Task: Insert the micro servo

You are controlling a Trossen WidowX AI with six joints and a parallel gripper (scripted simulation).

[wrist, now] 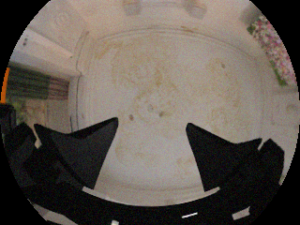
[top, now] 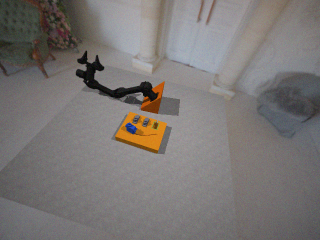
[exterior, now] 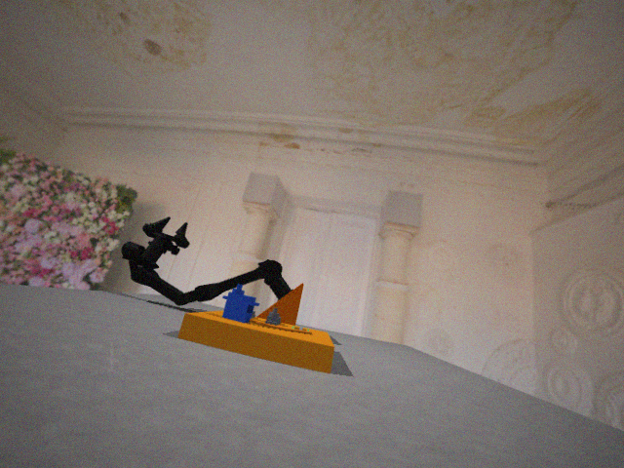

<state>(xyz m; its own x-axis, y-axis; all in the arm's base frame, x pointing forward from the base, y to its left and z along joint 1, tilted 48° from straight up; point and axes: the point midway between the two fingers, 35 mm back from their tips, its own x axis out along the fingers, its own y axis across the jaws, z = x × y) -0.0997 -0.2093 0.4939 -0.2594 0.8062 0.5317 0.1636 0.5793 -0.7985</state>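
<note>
Right now my gripper tip is 460 mm to the right of the orange deck, 420 mm short of it and 310 mm above it.
</note>
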